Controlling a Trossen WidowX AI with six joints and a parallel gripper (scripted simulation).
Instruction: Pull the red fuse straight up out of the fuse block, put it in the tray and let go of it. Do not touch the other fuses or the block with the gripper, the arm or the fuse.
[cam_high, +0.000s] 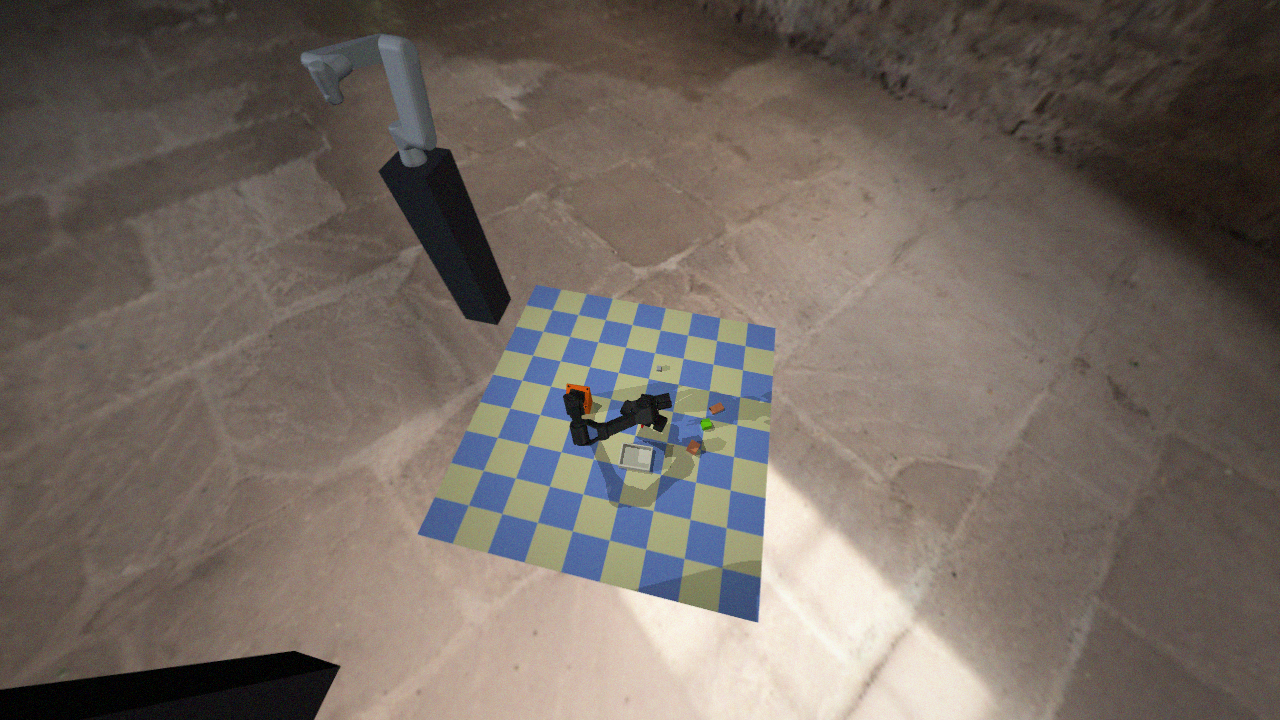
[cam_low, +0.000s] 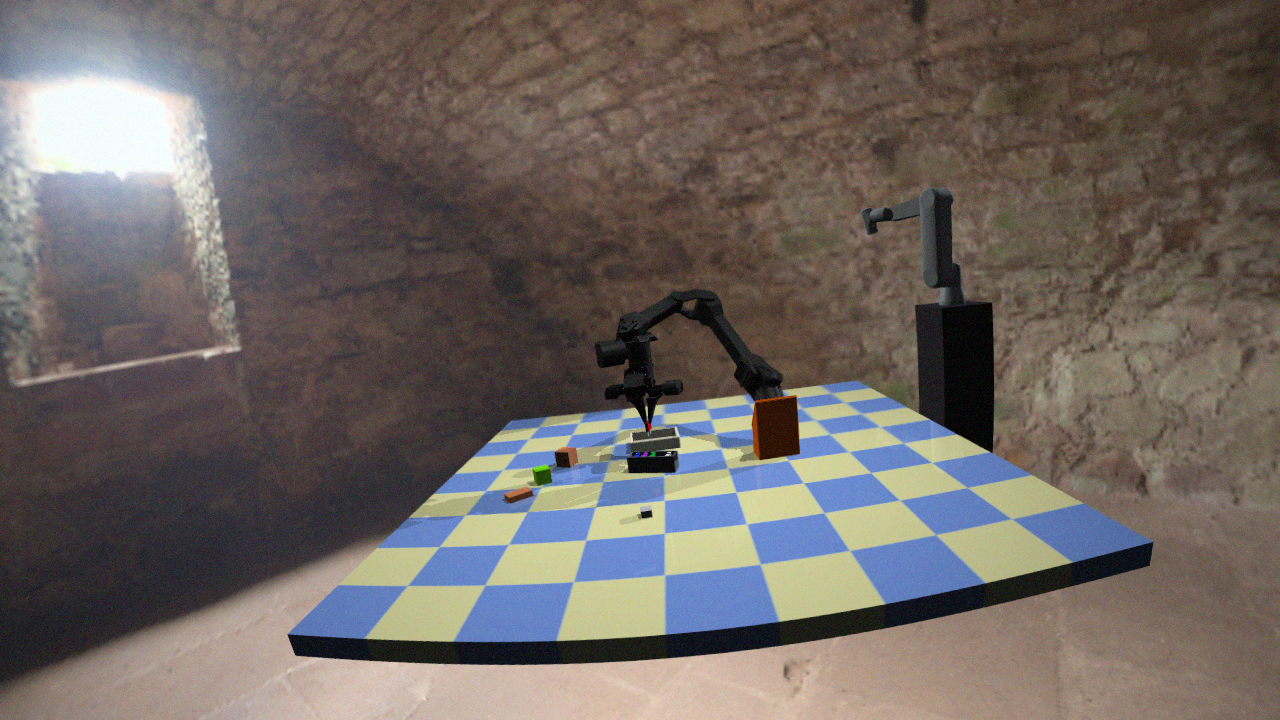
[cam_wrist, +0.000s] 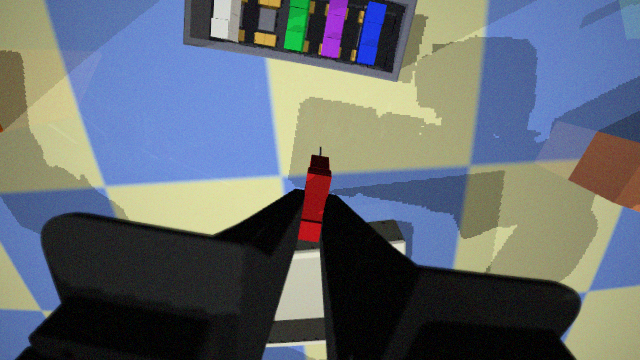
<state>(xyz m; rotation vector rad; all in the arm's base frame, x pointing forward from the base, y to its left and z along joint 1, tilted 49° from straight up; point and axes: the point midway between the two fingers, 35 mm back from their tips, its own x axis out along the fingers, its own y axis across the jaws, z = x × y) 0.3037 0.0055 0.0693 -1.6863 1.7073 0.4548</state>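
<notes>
Right now the red fuse is 1 cm below my gripper tip. From my gripper tip the other things lie so: cream tray (12 cm to the right, 9 cm below); brown cube (22 cm ahead, 3 cm to the right, 8 cm below); green cube (26 cm ahead, 9 cm to the left, 8 cm below).
</notes>
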